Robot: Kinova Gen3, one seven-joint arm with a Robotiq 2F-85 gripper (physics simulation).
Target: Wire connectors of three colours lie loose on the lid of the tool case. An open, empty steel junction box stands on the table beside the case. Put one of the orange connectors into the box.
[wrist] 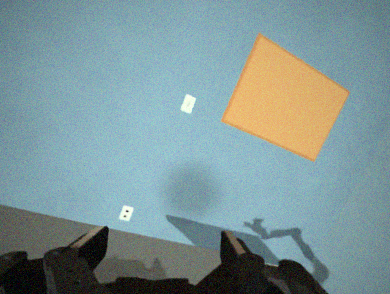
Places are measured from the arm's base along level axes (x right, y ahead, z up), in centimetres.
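Where they show: gripper, fingertip midpoint: (165,241).
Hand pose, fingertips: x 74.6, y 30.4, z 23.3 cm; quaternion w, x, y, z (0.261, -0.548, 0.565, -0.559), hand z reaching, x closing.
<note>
After its pixels a point has its place.
My gripper (165,241) @[y 30.4, x 74.6, z 23.4 cm] shows at the bottom of the wrist view, its two dark fingers wide apart with no object between them. The connectors, the tool case and the steel junction box do not show in this view.
A blue wall (100,75) fills most of the view. A flat orange panel (287,100) is at the upper right. A white plate (188,103) is left of it, and a white socket plate (126,213) is lower down. A grey surface (30,230) @[y 47.6, x 107.7, z -6.1 cm] lies at the lower left. An arm-shaped shadow falls at the lower right.
</note>
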